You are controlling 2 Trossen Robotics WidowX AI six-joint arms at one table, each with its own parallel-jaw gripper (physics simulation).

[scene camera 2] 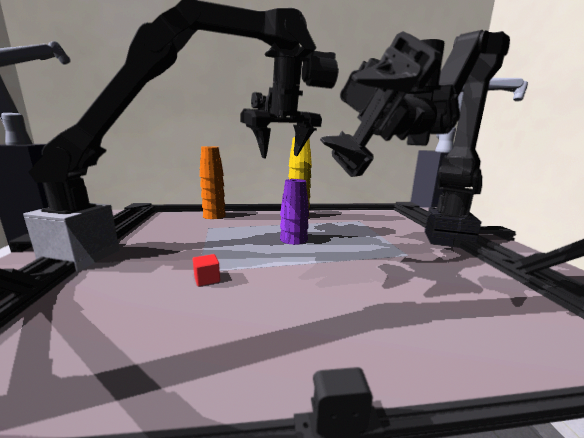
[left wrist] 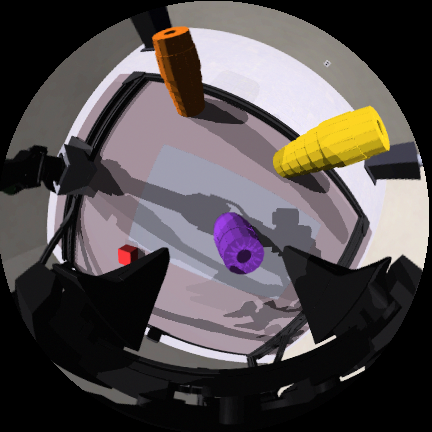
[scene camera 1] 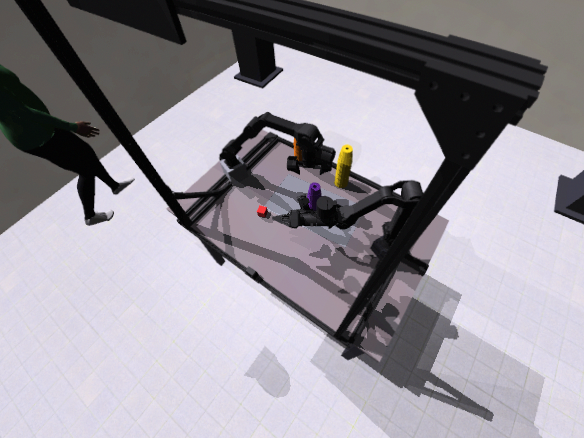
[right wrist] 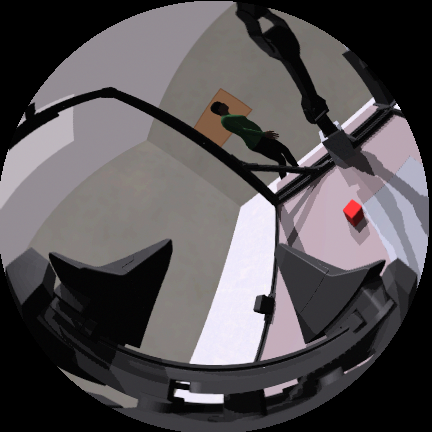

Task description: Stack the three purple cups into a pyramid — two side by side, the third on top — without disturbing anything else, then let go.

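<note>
The purple cups stand nested in one upright tower on the pale blue mat. The seams between them are faint. My left gripper is open and empty, pointing down above the purple tower, with air between its fingertips and the tower's top. My right gripper is open and empty, raised above the table to the right of the purple tower in scene camera 2. The purple cups do not show in the right wrist view.
An orange tower and a yellow tower stand behind the mat. A red cube lies near the mat's left corner. A dark frame edges the table.
</note>
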